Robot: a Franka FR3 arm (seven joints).
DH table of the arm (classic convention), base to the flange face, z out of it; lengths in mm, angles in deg. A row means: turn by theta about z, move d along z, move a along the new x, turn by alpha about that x. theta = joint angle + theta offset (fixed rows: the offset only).
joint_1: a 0, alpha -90, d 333, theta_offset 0
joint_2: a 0, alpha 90, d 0, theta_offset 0
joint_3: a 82.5, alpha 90, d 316, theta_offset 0
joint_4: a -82.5, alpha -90, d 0, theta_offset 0
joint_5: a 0, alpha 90, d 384, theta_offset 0
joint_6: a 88, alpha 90, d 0, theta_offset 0
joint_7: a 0, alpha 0, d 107, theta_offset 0
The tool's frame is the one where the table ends.
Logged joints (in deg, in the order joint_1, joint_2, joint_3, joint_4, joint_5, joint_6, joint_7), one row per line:
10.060 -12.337 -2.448 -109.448 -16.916 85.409 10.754
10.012 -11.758 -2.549 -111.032 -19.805 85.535 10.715
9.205 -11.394 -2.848 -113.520 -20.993 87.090 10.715
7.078 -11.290 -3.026 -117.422 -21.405 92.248 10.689
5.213 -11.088 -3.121 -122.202 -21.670 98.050 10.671
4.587 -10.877 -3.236 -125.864 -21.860 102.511 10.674
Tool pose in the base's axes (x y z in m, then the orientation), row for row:
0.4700 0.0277 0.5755 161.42 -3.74 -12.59
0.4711 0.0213 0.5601 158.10 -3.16 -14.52
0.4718 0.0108 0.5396 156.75 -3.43 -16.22
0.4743 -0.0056 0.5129 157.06 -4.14 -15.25
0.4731 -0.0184 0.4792 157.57 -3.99 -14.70
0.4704 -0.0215 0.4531 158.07 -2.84 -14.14
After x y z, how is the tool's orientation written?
As a rotation vector, in degrees.
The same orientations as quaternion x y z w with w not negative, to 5 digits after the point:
0.98437 -0.02281 -0.07678 0.15684
0.97862 -0.01956 -0.08988 0.18398
0.97556 -0.02135 -0.10095 0.19403
0.97645 -0.02574 -0.09481 0.19207
0.97757 -0.02475 -0.09120 0.18820
0.97875 -0.01758 -0.08755 0.18458

